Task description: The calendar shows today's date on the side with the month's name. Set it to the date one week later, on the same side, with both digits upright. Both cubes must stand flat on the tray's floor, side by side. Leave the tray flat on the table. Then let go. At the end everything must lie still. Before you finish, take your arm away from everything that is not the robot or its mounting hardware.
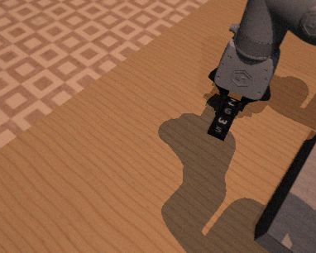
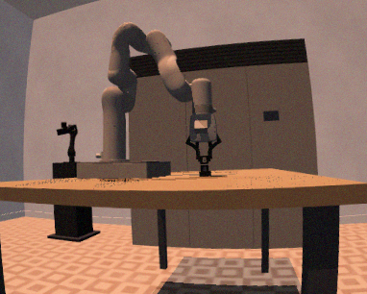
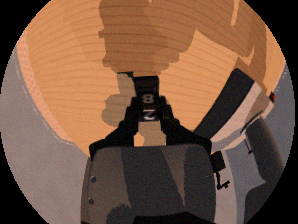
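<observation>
My gripper is now 50 mm above the black cube and 30 mm to the right of it. The rest, counted from my hand: black digit cube: 20 mm below.
</observation>
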